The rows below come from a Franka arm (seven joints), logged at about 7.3 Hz.
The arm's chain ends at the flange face. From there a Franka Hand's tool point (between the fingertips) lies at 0.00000 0.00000 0.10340 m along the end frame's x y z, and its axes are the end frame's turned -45 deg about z.
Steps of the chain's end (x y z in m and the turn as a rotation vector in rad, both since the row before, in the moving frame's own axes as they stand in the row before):
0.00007 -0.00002 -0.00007 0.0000 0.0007 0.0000
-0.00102 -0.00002 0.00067 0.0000 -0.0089 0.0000
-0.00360 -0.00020 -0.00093 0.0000 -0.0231 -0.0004
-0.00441 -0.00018 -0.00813 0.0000 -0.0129 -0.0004
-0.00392 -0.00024 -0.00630 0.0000 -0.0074 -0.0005
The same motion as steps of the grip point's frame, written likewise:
0.00011 0.00009 -0.00007 -0.0005 0.0005 0.0000
-0.00136 -0.00139 0.00067 0.0063 -0.0063 0.0000
-0.00409 -0.00438 -0.00096 0.0163 -0.0163 -0.0004
-0.00393 -0.00419 -0.00814 0.0091 -0.0091 -0.0004
-0.00314 -0.00348 -0.00630 0.0052 -0.0052 -0.0005

